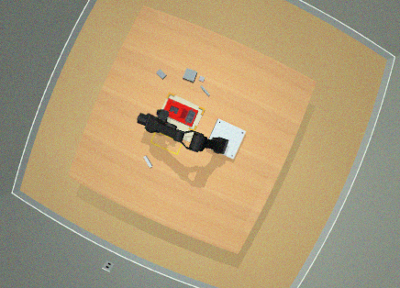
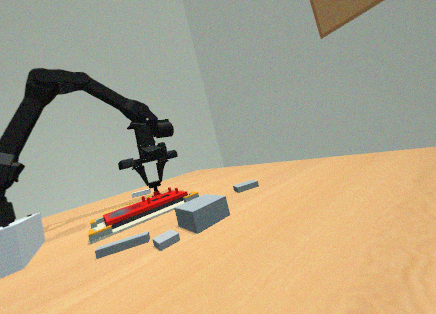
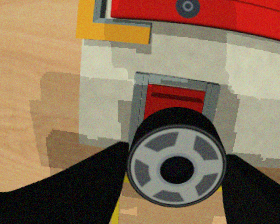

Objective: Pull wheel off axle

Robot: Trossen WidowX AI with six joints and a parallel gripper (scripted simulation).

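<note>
My gripper tip is 20 mm above the upright axle. From my gripper tip the other things lie so: wheel: right at my gripper tip.
</note>
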